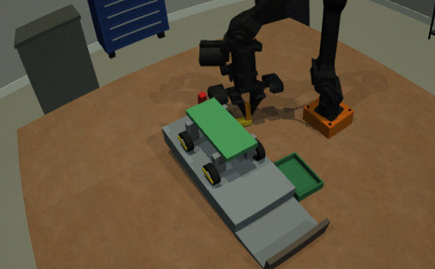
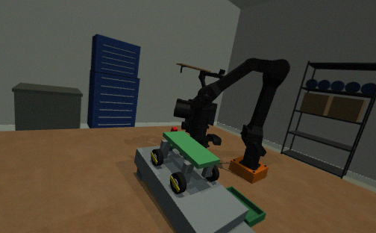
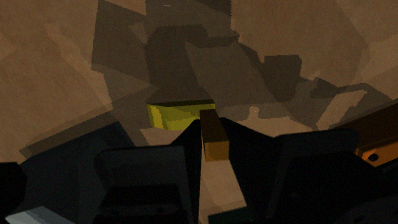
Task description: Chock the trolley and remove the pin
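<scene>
My gripper tip is 17 cm short of the trolley, 9 cm to the right of it and 8 cm below it. Also, from my gripper tip: red-headed stop pin 13 cm ahead, 10 cm above, 1 cm to the right; yellow chock 2 cm ahead, 1 cm to the right, 1 cm below; grey ramp 17 cm ahead, 10 cm to the left, 2 cm above.
</scene>
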